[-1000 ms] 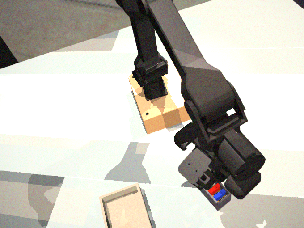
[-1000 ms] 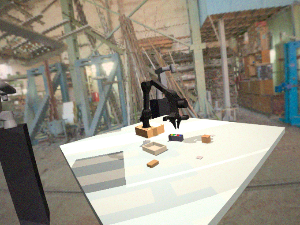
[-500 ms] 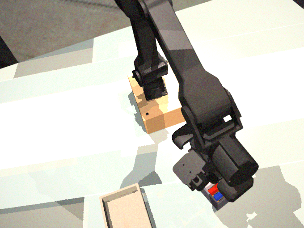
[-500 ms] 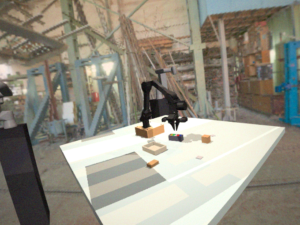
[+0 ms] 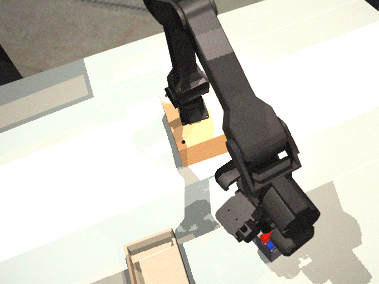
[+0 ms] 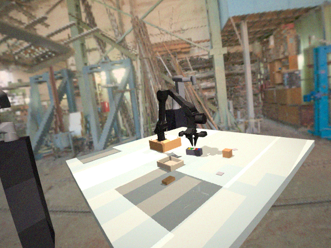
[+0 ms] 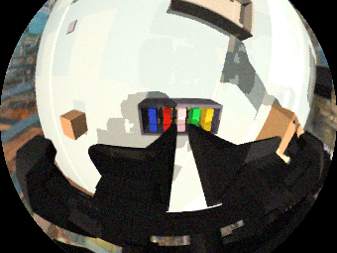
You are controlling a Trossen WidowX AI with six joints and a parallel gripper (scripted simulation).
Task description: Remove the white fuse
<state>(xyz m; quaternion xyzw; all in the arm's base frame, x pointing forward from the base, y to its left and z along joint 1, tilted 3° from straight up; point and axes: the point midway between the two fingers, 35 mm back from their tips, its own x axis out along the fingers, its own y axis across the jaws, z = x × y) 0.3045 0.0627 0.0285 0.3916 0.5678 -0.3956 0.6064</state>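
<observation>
My gripper tip is now 3 cm above the white fuse. The rest, counted from my gripper tip: red fuse 3 cm below, 1 cm to the left, 1 cm ahead; then blue fuse 3 cm below, 3 cm ahead, 1 cm to the left; then green fuse 3 cm below, 2 cm behind, 1 cm to the right.
</observation>
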